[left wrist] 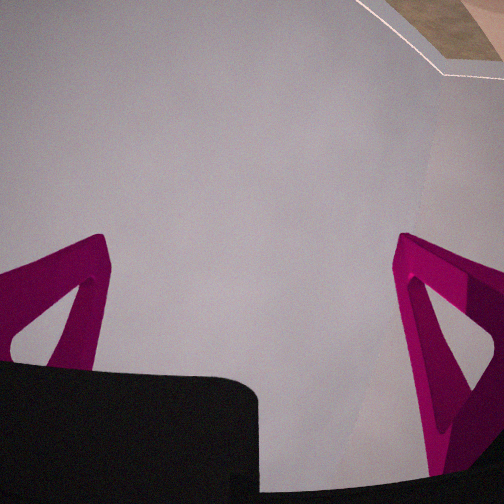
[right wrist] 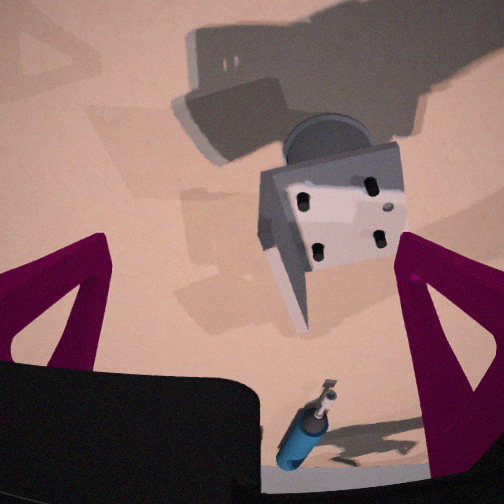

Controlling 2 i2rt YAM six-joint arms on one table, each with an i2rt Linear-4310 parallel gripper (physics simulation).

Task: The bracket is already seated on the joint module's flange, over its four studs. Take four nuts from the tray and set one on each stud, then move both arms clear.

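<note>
In the right wrist view the grey bracket (right wrist: 340, 220) sits on the round joint module (right wrist: 327, 137), its flat plate facing up. Four dark studs show through the plate, such as the two at the left (right wrist: 303, 201) (right wrist: 318, 251) and one at the right (right wrist: 380, 239); none carries a nut. My right gripper (right wrist: 252, 260) is open and empty, hovering above and just left of the bracket. My left gripper (left wrist: 252, 255) is open and empty over a plain grey surface (left wrist: 225, 175). No nuts or tray are in view.
A blue-handled screwdriver (right wrist: 303, 432) lies on the tan table in front of the bracket. A second grey bracket-like part (right wrist: 235, 95) lies behind the module in shadow. The grey surface's edge (left wrist: 430, 55) shows at the top right in the left wrist view.
</note>
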